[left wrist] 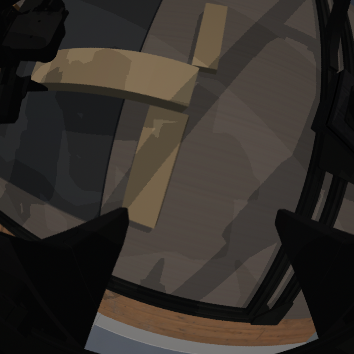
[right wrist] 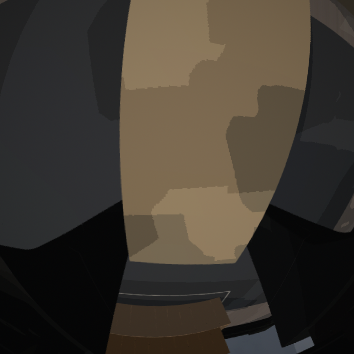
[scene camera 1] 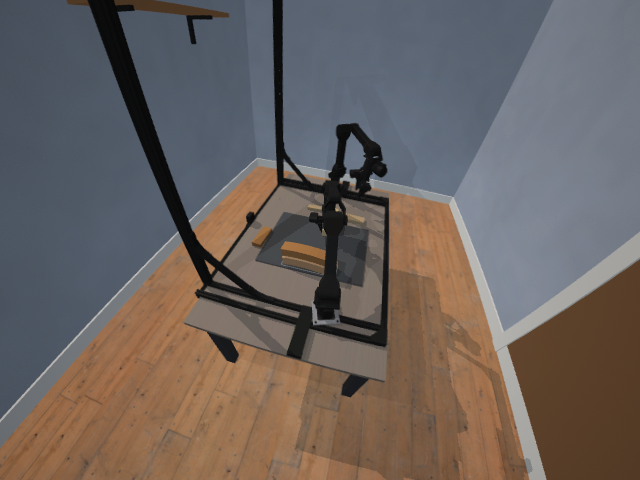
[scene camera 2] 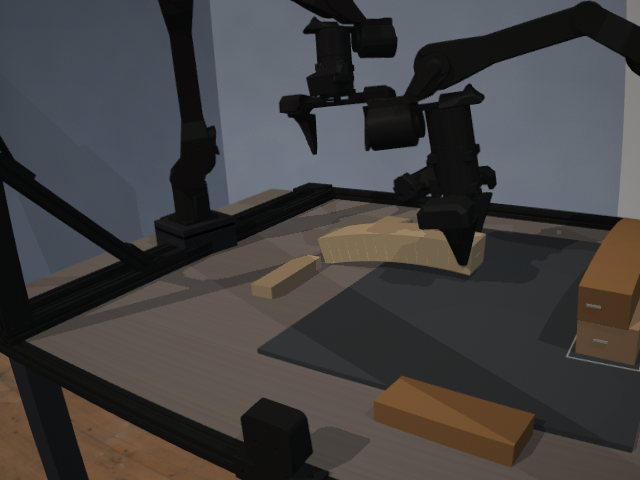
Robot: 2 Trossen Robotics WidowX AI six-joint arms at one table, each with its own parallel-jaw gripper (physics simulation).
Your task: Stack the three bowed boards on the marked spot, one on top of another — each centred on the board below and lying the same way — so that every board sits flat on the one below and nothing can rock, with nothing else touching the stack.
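Seen in the pictures: left gripper, fingertip midpoint: [left wrist: 205, 217] [scene camera 1: 357, 193] [scene camera 2: 340, 152]; right gripper, fingertip midpoint: [left wrist: 50, 73] [right wrist: 185, 203] [scene camera 2: 468, 256]; left arm's base at its link origin: [scene camera 2: 193, 218]; right arm's base at its link origin: [scene camera 1: 325, 311].
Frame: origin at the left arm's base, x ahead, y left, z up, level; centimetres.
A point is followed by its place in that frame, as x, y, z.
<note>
A pale bowed board [scene camera 2: 375, 245] {32.0, 9.8, -0.9} [left wrist: 116, 70] {30.3, 12.4, 0.7} [right wrist: 182, 123] {39.5, 13.2, 1.3} lies arched at the far edge of the dark mat [scene camera 2: 413, 324] {46.8, -0.3, -4.6} [scene camera 1: 290, 229] {48.6, -4.1, -4.8}. My right gripper [scene camera 2: 461, 248] {43.9, 15.2, -1.6} [right wrist: 185, 203] {43.9, 15.2, -1.6} [scene camera 1: 323, 221] {43.9, 15.2, -1.6} is down over its right end, with a finger against each long side. In scene camera 1 a brown bowed board [scene camera 1: 301, 250] {67.0, 12.8, 4.8} lies on a paler one [scene camera 1: 299, 264] {69.4, 13.4, -1.7} in the middle of the mat. A thin marked outline [right wrist: 175, 293] {59.7, 20.4, -4.5} shows just ahead of the gripped board's end. My left gripper [scene camera 2: 347, 129] [left wrist: 205, 217] {15.9, 19.8, 9.0} [scene camera 1: 364, 188] {15.9, 19.8, 9.0} hangs open and empty, high over the table's far side.
A flat pale plank [left wrist: 154, 168] {21.7, 20.9, -3.4} lies on the table, crossing under the gripped board's other end. A small pale block [scene camera 2: 285, 276] {25.8, -1.6, -3.5} [left wrist: 208, 35] {24.0, 1.2, -3.5} lies beside it. A brown block [scene camera 2: 456, 419] {62.6, -14.1, -3.0} [scene camera 1: 262, 236] {62.1, -12.1, -3.0} lies off the mat's edge. Black frame rails [scene camera 2: 175, 271] {6.9, -8.5, -4.6} border the table.
</note>
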